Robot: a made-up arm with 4 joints.
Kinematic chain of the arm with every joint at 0, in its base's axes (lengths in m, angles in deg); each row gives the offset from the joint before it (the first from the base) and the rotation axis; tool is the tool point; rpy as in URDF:
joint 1: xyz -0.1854 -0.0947 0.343 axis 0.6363 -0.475 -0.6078
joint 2: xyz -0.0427 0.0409 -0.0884 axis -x
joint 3: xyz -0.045 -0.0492 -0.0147 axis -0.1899 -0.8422 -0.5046
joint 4: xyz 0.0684 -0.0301 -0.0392 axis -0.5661 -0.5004 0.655
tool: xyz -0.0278 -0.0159 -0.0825 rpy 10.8 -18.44 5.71
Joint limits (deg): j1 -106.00..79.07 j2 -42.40..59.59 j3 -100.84..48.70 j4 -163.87..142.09
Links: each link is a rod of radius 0.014 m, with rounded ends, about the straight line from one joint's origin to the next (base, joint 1, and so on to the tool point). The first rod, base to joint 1, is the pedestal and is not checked.
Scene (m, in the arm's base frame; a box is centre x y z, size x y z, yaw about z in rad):
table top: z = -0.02
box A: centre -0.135 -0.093 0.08 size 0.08 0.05 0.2 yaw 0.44
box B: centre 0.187 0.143 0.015 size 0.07 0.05 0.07 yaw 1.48
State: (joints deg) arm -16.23 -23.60 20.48 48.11
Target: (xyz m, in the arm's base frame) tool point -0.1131 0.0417 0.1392
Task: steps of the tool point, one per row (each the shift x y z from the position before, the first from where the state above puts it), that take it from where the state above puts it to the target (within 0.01 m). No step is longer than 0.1 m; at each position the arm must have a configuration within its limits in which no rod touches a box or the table.
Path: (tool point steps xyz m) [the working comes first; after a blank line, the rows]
Joints at the target: 18.09 -42.40 -42.49 106.99
Straight joint move there: touches box A.

1: -0.0208 0.0184 -0.0233
2: -0.0301 0.0155 -0.0153
3: -0.0368 0.0109 -0.0056
4: -0.0398 0.0048 0.0048
5: 0.0328 0.0478 -0.0190
6: 0.0397 0.0470 -0.0044
7: 0.0434 0.0421 0.0105
8: 0.0434 0.0342 0.0245
9: 0.0397 0.0241 0.0360

